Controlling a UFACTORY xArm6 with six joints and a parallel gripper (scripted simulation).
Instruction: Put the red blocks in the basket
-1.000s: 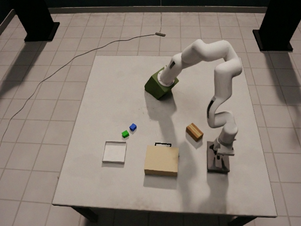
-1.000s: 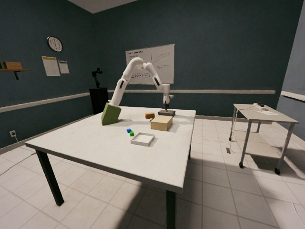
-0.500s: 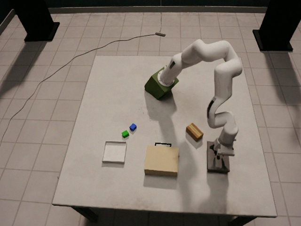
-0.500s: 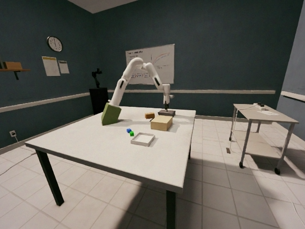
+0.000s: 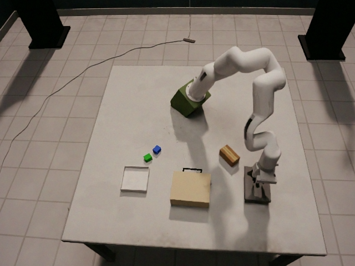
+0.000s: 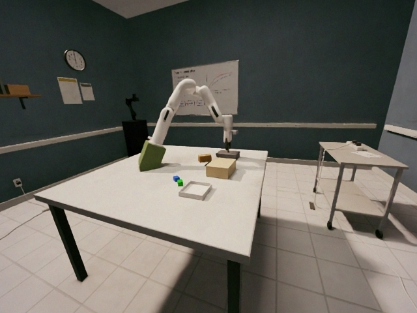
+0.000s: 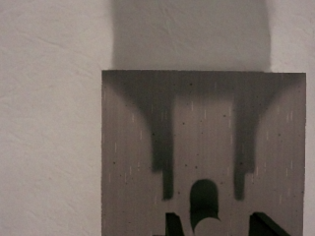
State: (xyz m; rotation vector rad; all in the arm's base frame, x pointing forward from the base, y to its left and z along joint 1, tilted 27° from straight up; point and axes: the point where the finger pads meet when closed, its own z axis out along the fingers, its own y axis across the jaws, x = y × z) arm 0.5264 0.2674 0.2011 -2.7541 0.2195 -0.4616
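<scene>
Now: hand 50 mm above the grey metal lid. Also, from my hand: blue block: 550 mm to the right, 230 mm behind, 90 mm below; light wooden cabinet: 350 mm to the right, 60 mm below, 20 mm ahead; drawer: 350 mm to the right, 60 mm below, 10 mm ahead.
</scene>
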